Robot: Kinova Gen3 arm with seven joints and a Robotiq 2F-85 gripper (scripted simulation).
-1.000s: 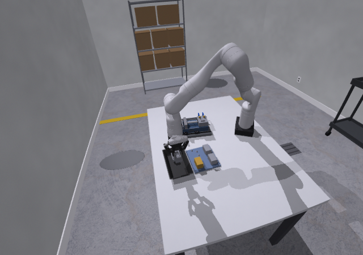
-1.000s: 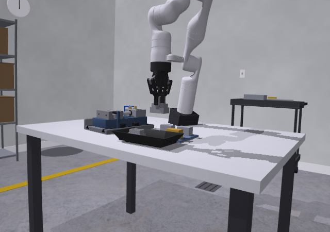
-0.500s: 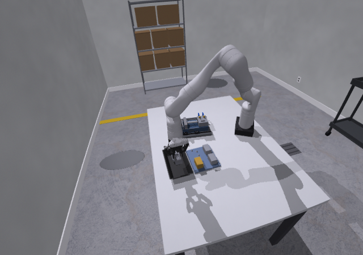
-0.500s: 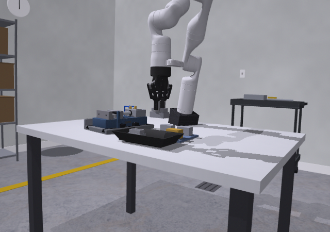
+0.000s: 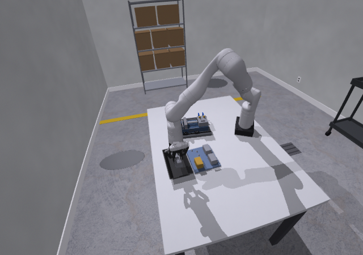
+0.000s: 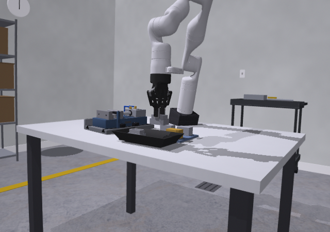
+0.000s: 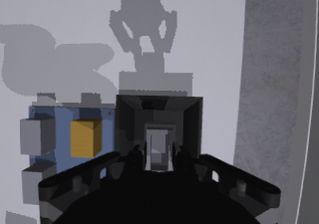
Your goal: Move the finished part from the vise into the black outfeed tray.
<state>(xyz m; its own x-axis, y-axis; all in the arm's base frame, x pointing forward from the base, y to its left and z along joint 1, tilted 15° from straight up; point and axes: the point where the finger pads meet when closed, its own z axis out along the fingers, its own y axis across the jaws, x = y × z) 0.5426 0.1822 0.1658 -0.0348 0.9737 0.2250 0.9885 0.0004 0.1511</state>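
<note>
The yellow block lies 13 cm behind my hand, 1 cm to the right of it and 9 cm below it. The rest, counted from my hand: blue vise: 17 cm behind, 36 cm to the right, 8 cm below; blue fixture plate: 17 cm behind, 6 cm to the right, 12 cm below.
</note>
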